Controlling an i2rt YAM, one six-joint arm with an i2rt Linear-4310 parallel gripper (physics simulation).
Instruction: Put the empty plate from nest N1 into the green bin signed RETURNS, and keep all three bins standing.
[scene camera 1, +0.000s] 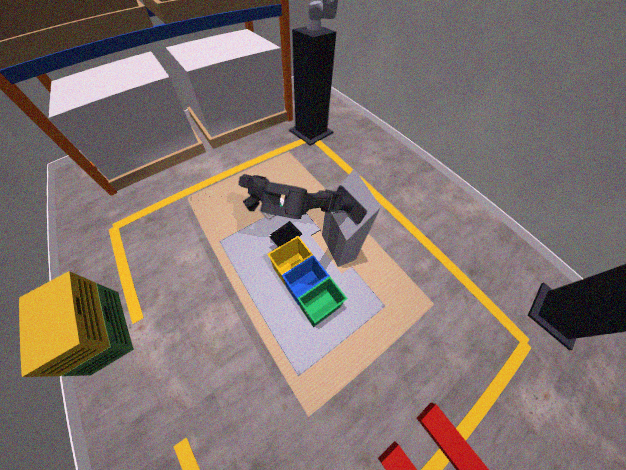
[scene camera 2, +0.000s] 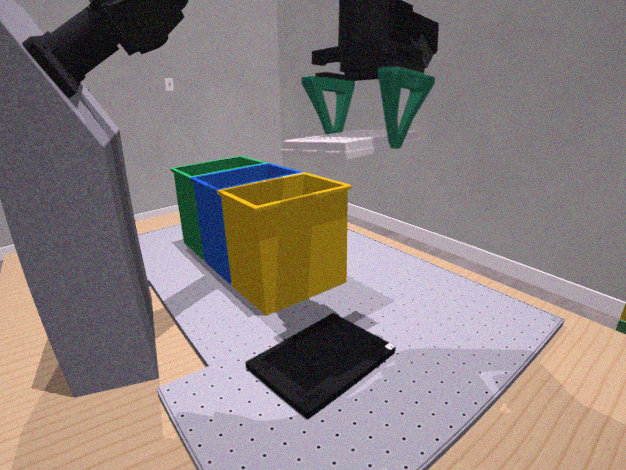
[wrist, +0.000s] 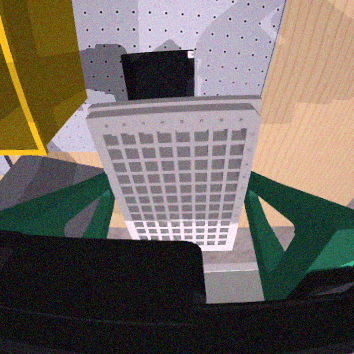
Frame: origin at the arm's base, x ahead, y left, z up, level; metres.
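Seen in the pictures: gripper, fingertip midpoint: (wrist: 178, 177); arm's base, origin of the base link: (scene camera 1: 349, 203) (scene camera 2: 55, 64).
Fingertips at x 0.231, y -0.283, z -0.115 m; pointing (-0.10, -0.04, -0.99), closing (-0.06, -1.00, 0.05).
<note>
Offsets run from my fingertips to a thing's top centre. Level surfaces: height alone.
My gripper (scene camera 2: 364, 139) (wrist: 178, 177) is shut on the white gridded plate @[dx -0.012, dy +0.001, dz +0.016 m] (scene camera 2: 328, 143) (wrist: 176, 172), its green fingers on the two long sides. The plate is held high, well clear of the pegboard, and appears about level. The black nest @[dx -0.043, dy +0.023, dz -0.261 m] (scene camera 1: 286, 234) (scene camera 2: 318, 361) (wrist: 160, 75) lies empty on the pegboard below. The yellow bin @[dx +0.065, dy +0.211, dz -0.096 m] (scene camera 1: 283, 266) (scene camera 2: 303, 252) (wrist: 40, 75), blue bin @[dx +0.081, dy +0.341, dz -0.096 m] (scene camera 1: 304, 275) (scene camera 2: 212, 227) and green bin @[dx +0.098, dy +0.471, dz -0.096 m] (scene camera 1: 323, 302) (scene camera 2: 186, 207) stand upright in a row; yellow is nearest the nest, green farthest. No RETURNS sign is readable.
The grey pedestal (scene camera 1: 348, 232) (scene camera 2: 75, 263) carries the arm beside the bin row. The perforated grey board @[dz -0.276 m] (scene camera 1: 262, 298) (scene camera 2: 455, 328) lies on the wooden top @[dz -0.289 m] (scene camera 1: 313, 394). Yellow and green crates (scene camera 1: 48, 328), a black pillar (scene camera 1: 313, 80) and red bars (scene camera 1: 452, 437) stand farther out.
</note>
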